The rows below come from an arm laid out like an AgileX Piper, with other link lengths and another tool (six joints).
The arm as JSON. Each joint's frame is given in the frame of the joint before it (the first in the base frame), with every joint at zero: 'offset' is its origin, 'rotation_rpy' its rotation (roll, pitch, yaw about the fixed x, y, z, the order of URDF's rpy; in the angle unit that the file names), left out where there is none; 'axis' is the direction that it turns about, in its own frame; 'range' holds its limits. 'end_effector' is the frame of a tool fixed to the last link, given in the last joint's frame.
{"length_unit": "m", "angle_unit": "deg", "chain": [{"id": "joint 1", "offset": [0.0, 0.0, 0.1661], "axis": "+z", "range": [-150.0, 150.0]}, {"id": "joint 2", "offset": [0.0, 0.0, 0.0], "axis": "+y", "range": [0.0, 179.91]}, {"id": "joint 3", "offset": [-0.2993, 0.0, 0.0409], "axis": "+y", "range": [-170.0, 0.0]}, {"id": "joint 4", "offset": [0.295, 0.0, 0.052], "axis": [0.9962, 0.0, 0.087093], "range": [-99.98, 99.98]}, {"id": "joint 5", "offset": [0.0, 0.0, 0.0], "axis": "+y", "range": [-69.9, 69.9]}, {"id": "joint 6", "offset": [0.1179, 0.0, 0.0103], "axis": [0.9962, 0.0, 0.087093], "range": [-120.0, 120.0]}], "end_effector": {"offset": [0.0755, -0.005, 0.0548], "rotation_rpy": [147.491, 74.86, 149.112]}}
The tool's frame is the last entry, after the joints.
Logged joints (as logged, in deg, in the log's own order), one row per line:
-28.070 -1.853 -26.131 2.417 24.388 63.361
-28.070 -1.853 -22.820 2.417 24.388 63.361
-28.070 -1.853 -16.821 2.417 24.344 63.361
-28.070 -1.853 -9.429 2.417 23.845 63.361
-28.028 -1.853 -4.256 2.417 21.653 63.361
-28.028 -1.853 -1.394 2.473 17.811 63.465
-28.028 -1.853 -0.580 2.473 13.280 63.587
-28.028 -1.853 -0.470 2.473 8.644 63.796
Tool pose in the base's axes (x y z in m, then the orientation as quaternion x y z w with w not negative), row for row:
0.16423 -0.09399 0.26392 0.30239 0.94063 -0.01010 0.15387
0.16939 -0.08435 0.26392 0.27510 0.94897 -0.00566 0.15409
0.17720 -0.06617 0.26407 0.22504 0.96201 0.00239 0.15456
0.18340 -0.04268 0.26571 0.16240 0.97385 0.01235 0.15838
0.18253 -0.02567 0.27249 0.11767 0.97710 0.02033 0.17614
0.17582 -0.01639 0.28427 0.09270 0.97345 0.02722 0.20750
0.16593 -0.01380 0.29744 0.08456 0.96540 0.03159 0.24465
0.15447 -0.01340 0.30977 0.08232 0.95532 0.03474 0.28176
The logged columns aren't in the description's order. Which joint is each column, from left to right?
Columns, left to right: joint 3, joint 4, joint 1, joint 6, joint 2, joint 5.
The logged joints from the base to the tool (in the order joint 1, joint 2, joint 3, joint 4, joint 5, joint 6), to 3 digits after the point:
-26.131 24.388 -28.070 -1.853 63.361 2.417
-22.820 24.388 -28.070 -1.853 63.361 2.417
-16.821 24.344 -28.070 -1.853 63.361 2.417
-9.429 23.845 -28.070 -1.853 63.361 2.417
-4.256 21.653 -28.028 -1.853 63.361 2.417
-1.394 17.811 -28.028 -1.853 63.465 2.473
-0.580 13.280 -28.028 -1.853 63.587 2.473
-0.470 8.644 -28.028 -1.853 63.796 2.473

